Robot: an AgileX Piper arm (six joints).
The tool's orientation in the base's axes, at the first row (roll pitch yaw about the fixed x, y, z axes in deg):
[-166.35 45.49 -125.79]
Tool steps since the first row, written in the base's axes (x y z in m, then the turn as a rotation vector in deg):
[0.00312 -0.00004 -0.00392 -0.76 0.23 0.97]
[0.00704 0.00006 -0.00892 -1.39 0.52 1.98]
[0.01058 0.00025 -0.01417 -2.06 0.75 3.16]
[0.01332 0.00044 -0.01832 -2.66 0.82 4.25]
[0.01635 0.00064 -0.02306 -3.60 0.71 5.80]
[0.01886 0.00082 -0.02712 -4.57 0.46 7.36]
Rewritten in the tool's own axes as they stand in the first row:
[0.00154 -0.00153 0.00452 -0.51 0.53 -1.02]
[0.00344 -0.00334 0.01030 -1.14 1.00 -1.96]
[0.00563 -0.00478 0.01607 -1.84 1.43 -3.06]
[0.00735 -0.00585 0.02061 -2.41 1.71 -4.13]
[0.00938 -0.00701 0.02574 -3.06 2.02 -5.80]
[0.01114 -0.00795 0.03008 -3.64 2.26 -7.55]

